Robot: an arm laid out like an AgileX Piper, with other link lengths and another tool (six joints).
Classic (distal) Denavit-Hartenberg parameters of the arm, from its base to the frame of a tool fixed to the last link. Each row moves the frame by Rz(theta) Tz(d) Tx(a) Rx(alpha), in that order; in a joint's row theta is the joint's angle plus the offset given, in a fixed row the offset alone. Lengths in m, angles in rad.
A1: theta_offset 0, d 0.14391, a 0, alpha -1.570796
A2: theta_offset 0.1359, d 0, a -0.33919, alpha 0
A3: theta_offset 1.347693, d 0, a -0.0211, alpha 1.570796
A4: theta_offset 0, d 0.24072, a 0, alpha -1.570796
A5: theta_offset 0, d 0, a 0, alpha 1.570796
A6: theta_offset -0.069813, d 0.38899, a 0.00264, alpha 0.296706
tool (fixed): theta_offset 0, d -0.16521, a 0, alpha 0
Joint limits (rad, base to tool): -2.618..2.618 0..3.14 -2.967..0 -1.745..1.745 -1.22..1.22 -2.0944..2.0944
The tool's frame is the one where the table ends.
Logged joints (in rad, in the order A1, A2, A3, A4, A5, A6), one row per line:
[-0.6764, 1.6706, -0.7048, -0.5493, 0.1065, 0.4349]
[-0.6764, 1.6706, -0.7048, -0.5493, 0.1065, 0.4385]
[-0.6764, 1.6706, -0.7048, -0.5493, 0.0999, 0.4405]
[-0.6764, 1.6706, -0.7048, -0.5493, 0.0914, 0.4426]
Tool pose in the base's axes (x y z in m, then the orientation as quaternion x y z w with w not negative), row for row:
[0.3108, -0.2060, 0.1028, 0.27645, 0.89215, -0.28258, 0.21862]
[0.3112, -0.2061, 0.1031, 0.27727, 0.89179, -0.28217, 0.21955]
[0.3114, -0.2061, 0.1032, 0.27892, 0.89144, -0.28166, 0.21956]
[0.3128, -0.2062, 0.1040, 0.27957, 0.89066, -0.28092, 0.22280]
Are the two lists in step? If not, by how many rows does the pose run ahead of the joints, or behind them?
The pose runs 1 row behind the joints: the pose in row i belongs to the joints in row i - 1.
